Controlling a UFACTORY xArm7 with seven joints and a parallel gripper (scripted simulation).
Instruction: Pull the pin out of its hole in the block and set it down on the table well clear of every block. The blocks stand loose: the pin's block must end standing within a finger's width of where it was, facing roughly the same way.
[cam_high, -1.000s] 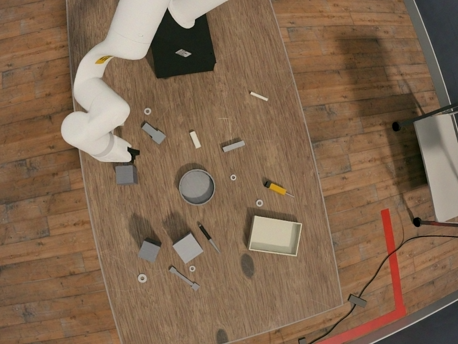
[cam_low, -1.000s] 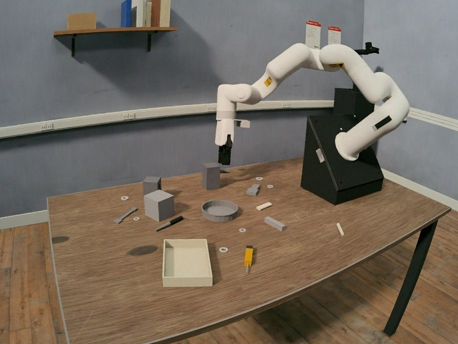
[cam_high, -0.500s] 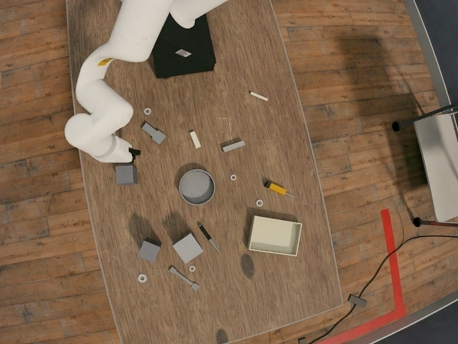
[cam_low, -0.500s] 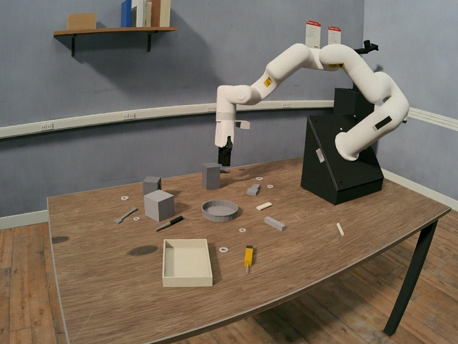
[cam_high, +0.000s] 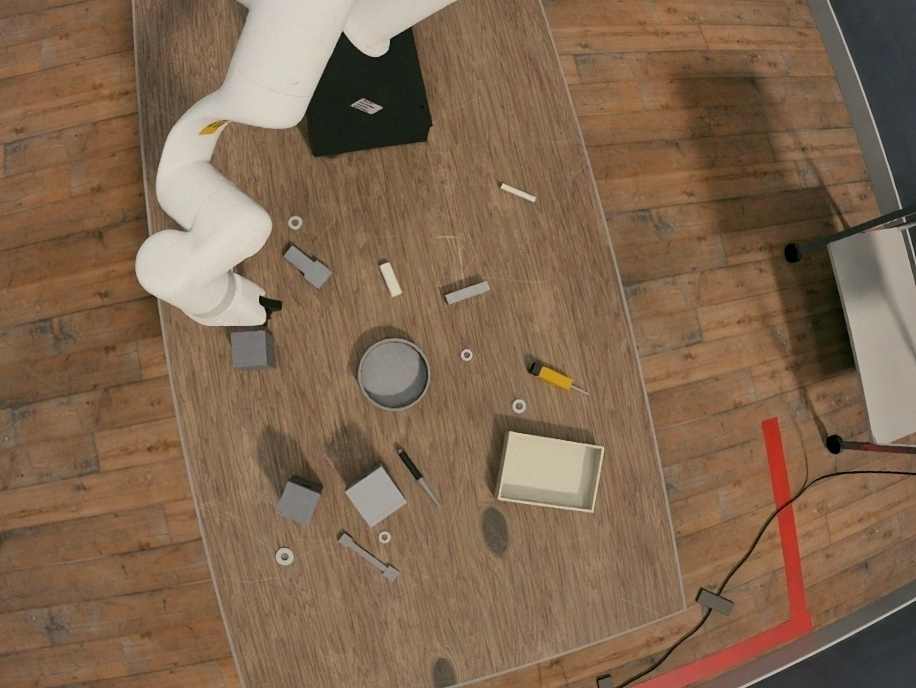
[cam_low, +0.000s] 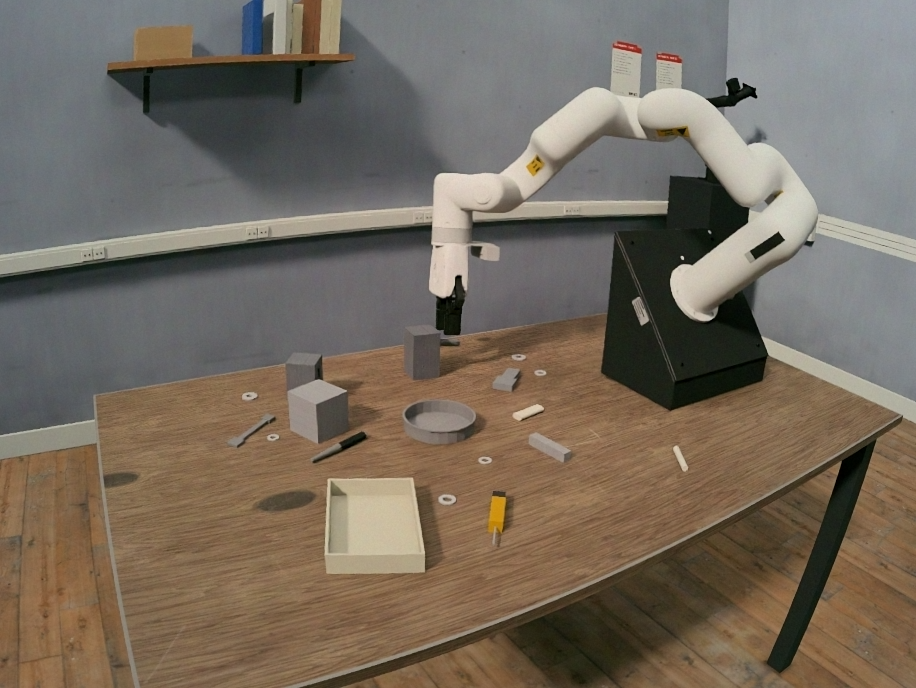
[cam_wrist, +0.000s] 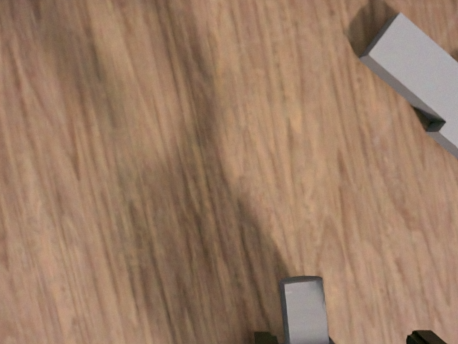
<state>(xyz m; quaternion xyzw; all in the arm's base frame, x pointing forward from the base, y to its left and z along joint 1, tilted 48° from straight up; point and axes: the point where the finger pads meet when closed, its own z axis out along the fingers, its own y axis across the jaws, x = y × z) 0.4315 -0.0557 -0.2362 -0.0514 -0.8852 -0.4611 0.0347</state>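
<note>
My hand is 40 mm above the grey pin and 10 mm short of it. The rest, counted from my hand: tall grey block 50 mm below, 40 mm ahead; round grey dish 220 mm to the left, 110 mm ahead, 90 mm below; white cylinder 230 mm to the left, 100 mm below, 50 mm behind.
</note>
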